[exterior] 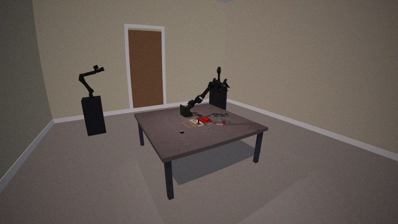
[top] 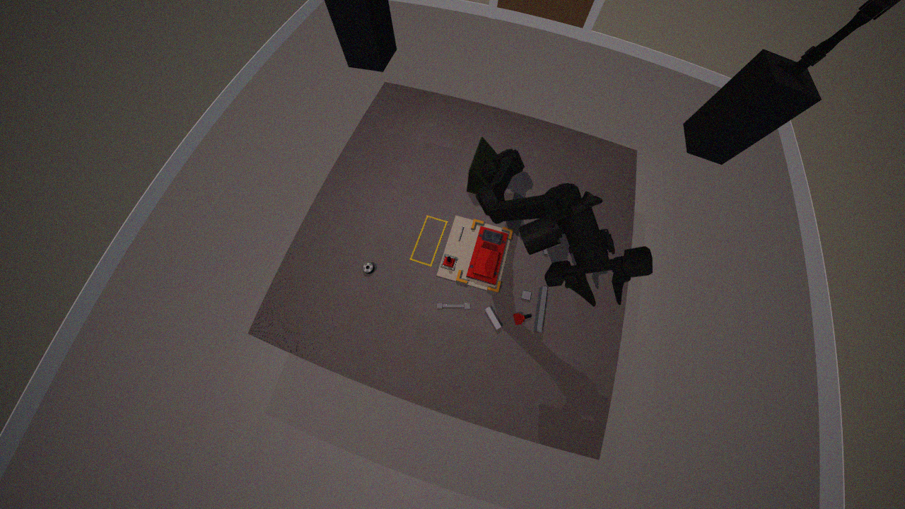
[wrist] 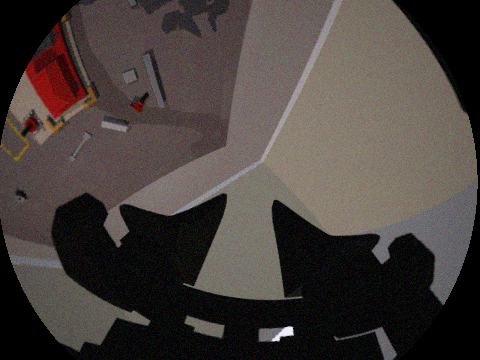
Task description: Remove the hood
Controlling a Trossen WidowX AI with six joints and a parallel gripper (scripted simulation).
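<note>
Now: the hood 37 cm below my gripper tip, 23 cm to the right of it and 13 cm behind it. The rest, counted from my gripper tip: white wheel: 63 cm to the right, 40 cm below.
</note>
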